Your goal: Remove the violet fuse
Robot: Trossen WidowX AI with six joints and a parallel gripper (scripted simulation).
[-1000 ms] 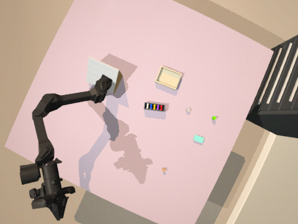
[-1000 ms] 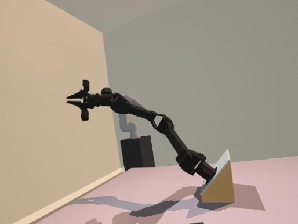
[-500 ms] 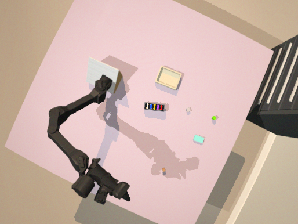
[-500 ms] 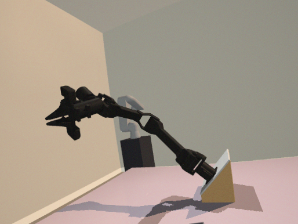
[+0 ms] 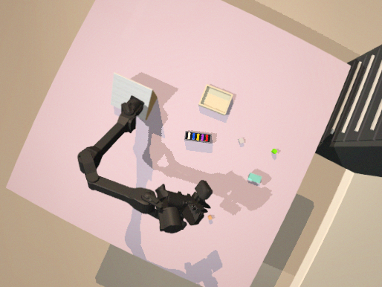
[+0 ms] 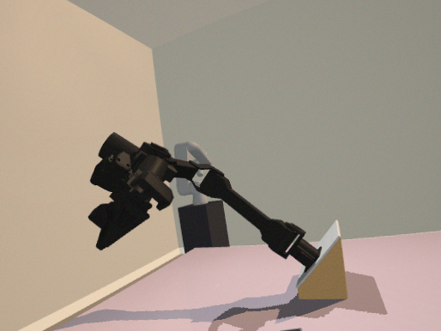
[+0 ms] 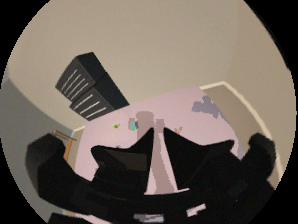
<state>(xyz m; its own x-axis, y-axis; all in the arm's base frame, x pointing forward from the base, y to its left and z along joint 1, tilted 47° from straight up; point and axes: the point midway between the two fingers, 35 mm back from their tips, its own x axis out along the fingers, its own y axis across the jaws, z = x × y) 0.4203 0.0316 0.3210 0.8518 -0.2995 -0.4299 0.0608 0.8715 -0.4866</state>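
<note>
Right now my gripper tip is 140 mm past the violet fuse, 230 mm to the right of it and 240 mm above it. Round my gripper tip: orange piece (70 mm ahead, 80 mm to the right, 260 mm below); then cyan block (160 mm ahead, 190 mm to the left, 260 mm below); then beige tray (180 mm behind, 410 mm to the left, 260 mm below).
</note>
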